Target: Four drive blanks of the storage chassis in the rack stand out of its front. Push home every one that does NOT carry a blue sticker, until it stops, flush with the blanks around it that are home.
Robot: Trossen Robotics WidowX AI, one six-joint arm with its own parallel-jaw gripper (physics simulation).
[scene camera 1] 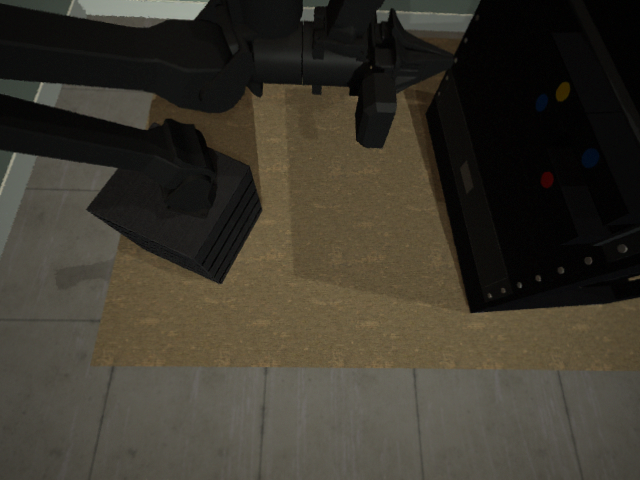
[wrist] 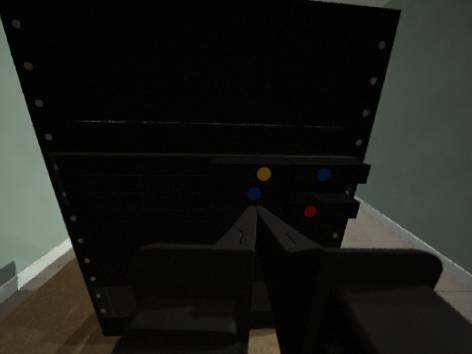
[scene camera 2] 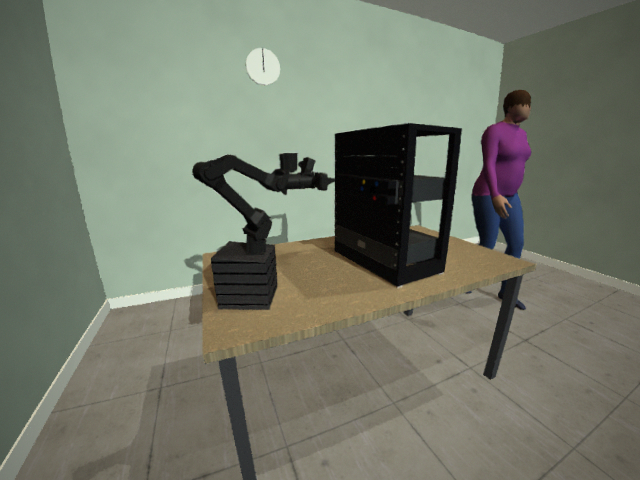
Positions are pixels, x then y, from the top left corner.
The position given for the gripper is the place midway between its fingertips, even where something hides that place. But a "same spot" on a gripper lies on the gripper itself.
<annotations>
gripper: scene camera 1; wrist; scene camera 2 334,179
black rack: scene camera 1; wrist 122,185; scene camera 2
same spot on black rack: (scene camera 2: 377,236) = (scene camera 1: 500,215)
same spot on gripper: (scene camera 1: 407,59) = (wrist: 322,247)
</annotations>
